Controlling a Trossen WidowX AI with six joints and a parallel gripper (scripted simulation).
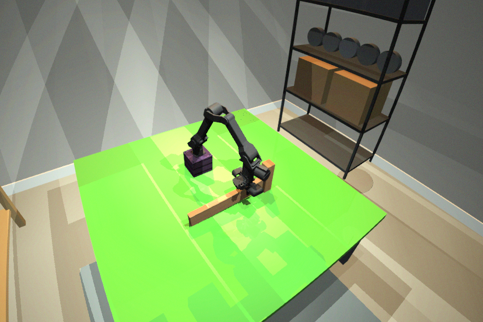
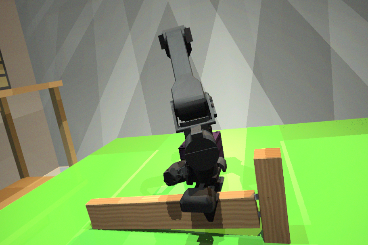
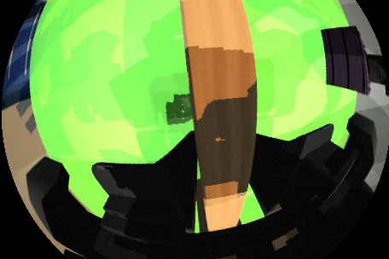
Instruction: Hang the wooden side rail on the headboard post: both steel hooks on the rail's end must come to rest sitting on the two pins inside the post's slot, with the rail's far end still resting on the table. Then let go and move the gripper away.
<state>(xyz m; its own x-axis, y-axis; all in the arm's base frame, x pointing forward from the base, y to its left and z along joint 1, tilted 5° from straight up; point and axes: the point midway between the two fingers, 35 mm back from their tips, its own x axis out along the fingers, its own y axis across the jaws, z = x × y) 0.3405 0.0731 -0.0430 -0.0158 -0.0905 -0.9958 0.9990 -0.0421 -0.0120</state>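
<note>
Now: gripper tip 10 mm short of the headboard post, 130 mm to the right of it and 40 mm below it.
</note>
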